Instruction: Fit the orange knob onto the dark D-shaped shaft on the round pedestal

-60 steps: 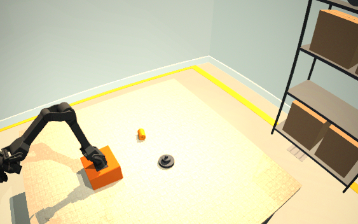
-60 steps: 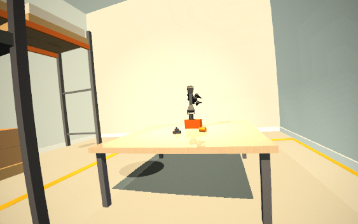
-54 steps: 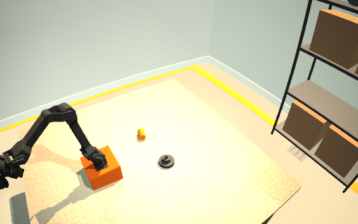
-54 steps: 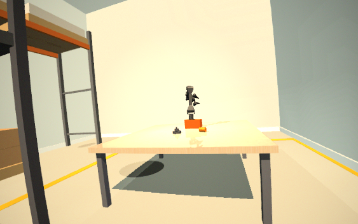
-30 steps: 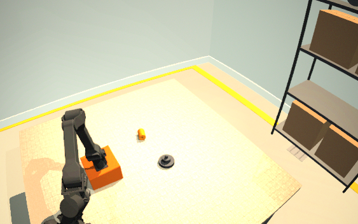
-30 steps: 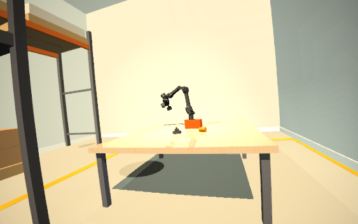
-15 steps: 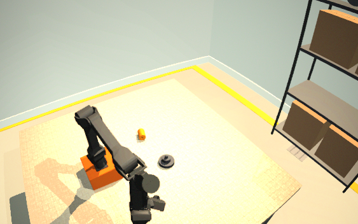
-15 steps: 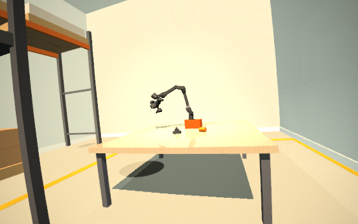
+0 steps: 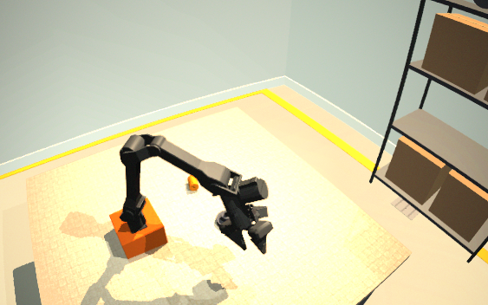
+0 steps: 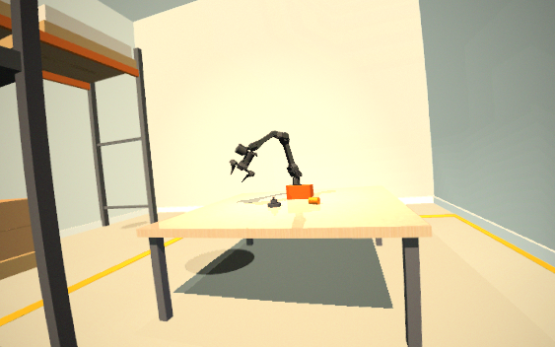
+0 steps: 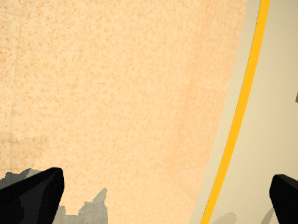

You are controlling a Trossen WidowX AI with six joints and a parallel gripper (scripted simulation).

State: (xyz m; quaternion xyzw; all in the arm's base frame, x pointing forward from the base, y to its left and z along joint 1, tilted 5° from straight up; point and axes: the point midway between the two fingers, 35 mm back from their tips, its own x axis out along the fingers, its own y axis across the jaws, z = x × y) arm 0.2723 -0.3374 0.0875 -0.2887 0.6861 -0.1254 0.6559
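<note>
Now: gripper tip 4 cm short of the orange knob, 53 cm to the right of it and 17 cm above it. Round my gripper tip: pedestal 7 cm ahead, 28 cm to the left, 16 cm below.
</note>
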